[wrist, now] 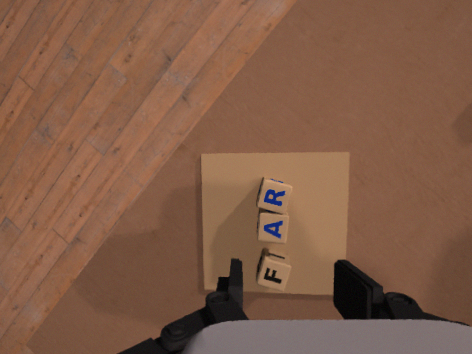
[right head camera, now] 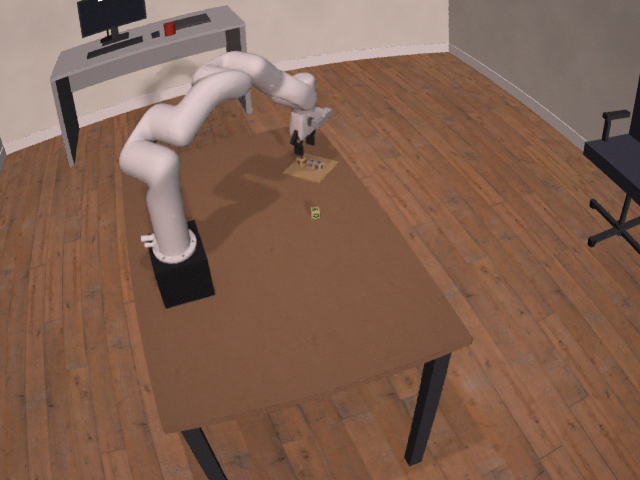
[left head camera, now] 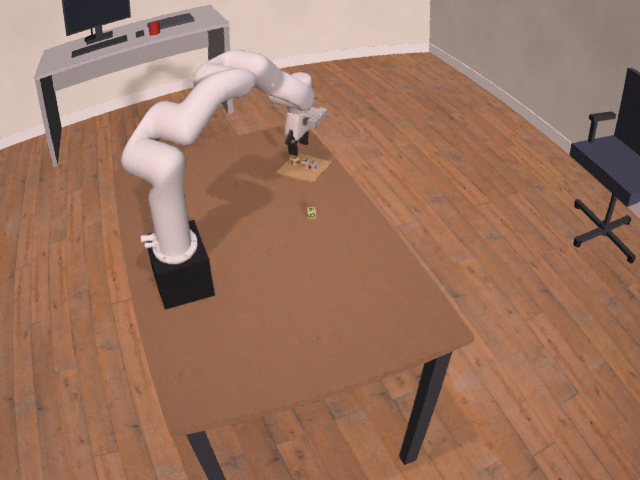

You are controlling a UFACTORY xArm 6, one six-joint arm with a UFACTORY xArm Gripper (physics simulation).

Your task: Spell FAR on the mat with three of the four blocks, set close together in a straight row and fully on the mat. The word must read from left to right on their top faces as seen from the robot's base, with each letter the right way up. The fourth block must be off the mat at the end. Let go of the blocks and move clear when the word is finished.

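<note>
The F block (left head camera: pixel 294 160) (right head camera: pixel 301 161) (wrist: pixel 273 272) lies near the mat's lower edge in the wrist view, slightly turned, with a gap between it and the A block (wrist: pixel 273 228). The R block (left head camera: pixel 312 164) (right head camera: pixel 319 164) (wrist: pixel 274 195) sits close beyond A, slightly turned. F, A and R face up in that order on the tan mat (left head camera: pixel 312 177) (right head camera: pixel 317 177) (wrist: pixel 320 170). The fourth block (left head camera: pixel 311 212) (right head camera: pixel 315 212), with green markings, is off the mat. My gripper (left head camera: pixel 298 143) (right head camera: pixel 305 144) (wrist: pixel 287 281) is open and empty above the F block, its fingers apart on either side in the wrist view.
The brown table (left head camera: pixel 310 310) (right head camera: pixel 310 310) (wrist: pixel 375 75) carries the mat and blocks. Its edge runs diagonally left of the mat in the wrist view. The black base block (left head camera: pixel 183 284) (right head camera: pixel 183 284) stands at the table's left side. A grey desk and an office chair stand away from the table.
</note>
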